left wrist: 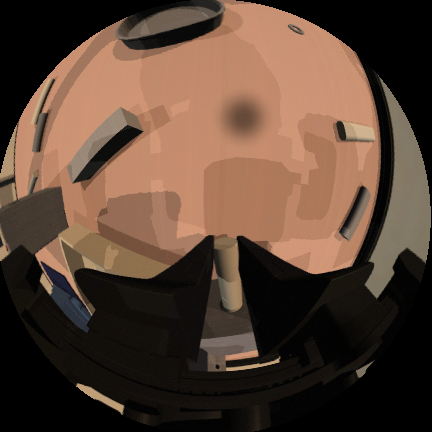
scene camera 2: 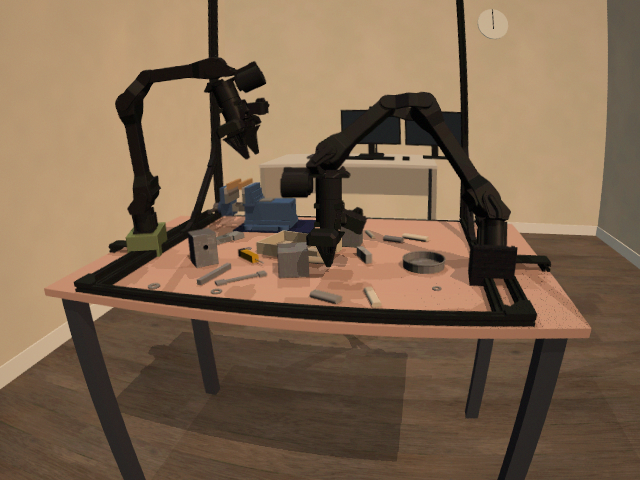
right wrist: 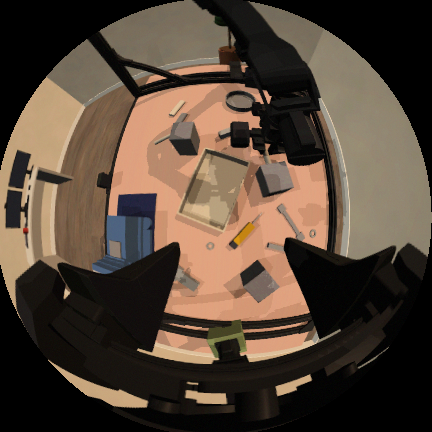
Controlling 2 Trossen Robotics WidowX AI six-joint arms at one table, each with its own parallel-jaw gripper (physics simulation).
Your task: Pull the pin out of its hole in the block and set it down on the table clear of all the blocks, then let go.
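Observation:
The block is grey and stands near the middle of the table. The pin is a pale round rod that sticks out of the block's face; its inner end is hidden in the hole. My left gripper is shut on the pin, with one finger on each side of its outer part, beside the block. In scene camera 2 the fingers hide the pin. My right gripper is open and empty, high above the table at the picture's left.
Two other grey blocks stand on the table, one with a hole and one farther back. A beige tray lies beside the pinned block. A round dish, a screwdriver and loose bars lie around.

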